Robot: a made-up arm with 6 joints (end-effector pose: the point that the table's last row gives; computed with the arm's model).
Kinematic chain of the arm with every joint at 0, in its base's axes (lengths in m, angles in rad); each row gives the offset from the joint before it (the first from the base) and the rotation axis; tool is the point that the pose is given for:
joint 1: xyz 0 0 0.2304 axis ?
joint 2: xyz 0 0 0 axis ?
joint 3: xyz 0 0 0.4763 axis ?
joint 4: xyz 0 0 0 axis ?
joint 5: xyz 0.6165 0 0 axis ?
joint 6: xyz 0 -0.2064 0 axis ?
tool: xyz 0 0 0
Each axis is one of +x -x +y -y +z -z.
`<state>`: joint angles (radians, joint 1 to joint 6).
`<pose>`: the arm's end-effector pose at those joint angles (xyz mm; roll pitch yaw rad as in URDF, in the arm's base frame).
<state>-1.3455 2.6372 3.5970 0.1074 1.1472 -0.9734</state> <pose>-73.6 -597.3 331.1 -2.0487 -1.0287 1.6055</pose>
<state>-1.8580 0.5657 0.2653 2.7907 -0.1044 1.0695</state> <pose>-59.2 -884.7 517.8 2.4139 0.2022 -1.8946</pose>
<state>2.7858 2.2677 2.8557 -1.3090 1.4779 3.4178</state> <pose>-908.3 394.5 100.8 -1.2620 -0.2691 1.1467</pose>
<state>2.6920 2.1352 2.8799 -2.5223 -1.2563 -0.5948</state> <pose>-916.9 255.8 305.4 1.3435 -0.8931 -1.5263</pose>
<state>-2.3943 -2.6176 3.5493 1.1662 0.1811 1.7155</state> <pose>-345.7 -209.6 -65.1 -2.8684 0.0437 -2.2278</pose>
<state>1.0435 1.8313 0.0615 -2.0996 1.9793 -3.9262</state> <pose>-7.6 193.8 -461.4 -2.5529 -0.5017 -0.9697</pose>
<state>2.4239 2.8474 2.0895 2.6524 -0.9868 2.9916</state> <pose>-611.4 291.9 -578.8 0.5028 -0.1565 2.0158</pose>
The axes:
joint 1: +z
joint 2: +y
joint 3: -y
joint 4: -x
joint 5: -y
joint 6: -x

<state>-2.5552 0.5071 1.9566 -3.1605 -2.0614 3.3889</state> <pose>-137.4 -339.0 1259.2 2.8918 0.3693 0.6043</pose>
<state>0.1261 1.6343 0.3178 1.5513 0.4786 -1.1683</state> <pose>824.1 100.4 -344.6 0.6587 1.0291 1.2302</pose>
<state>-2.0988 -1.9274 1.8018 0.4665 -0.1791 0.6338</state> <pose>298.2 877.2 -354.9 2.0842 0.4258 1.1309</pose>
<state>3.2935 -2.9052 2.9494 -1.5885 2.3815 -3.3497</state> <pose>-358.7 -58.6 -676.6 -1.6793 -0.2943 0.9555</pose>
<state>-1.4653 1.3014 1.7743 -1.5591 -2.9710 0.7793</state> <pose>113.6 -1096.1 454.2 0.7163 0.4675 1.4850</pose>
